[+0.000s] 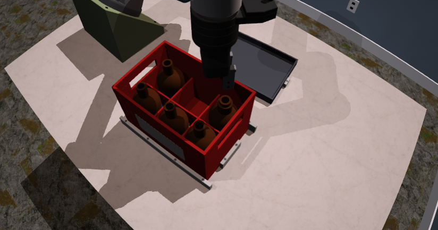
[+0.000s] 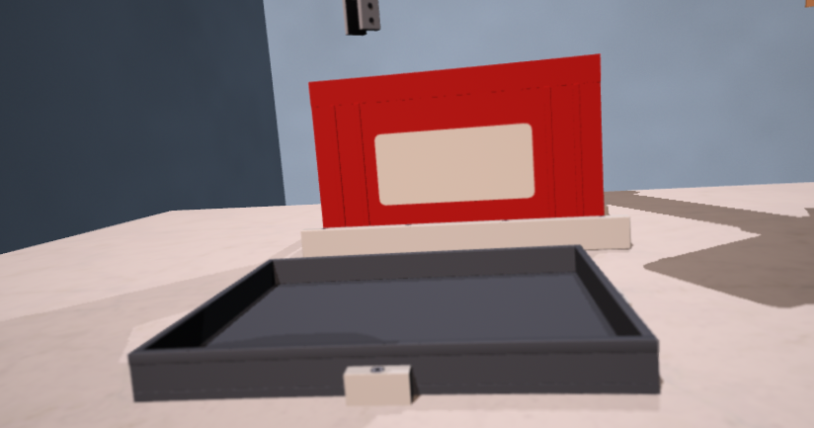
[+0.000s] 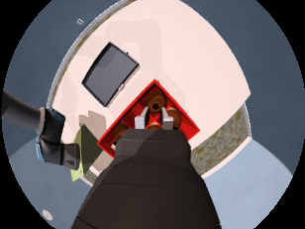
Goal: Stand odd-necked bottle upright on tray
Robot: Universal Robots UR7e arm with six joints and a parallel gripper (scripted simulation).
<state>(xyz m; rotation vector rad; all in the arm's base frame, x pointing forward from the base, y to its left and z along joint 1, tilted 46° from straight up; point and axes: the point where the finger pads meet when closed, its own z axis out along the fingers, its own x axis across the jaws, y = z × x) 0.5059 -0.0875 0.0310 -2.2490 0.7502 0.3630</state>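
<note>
The bottle is 150 mm below my hand. From my hand the other things lie so: dark grey tray: 240 mm to the left, 230 mm below, 100 mm behind; red crate: 160 mm below, 80 mm behind, 50 mm to the right.
</note>
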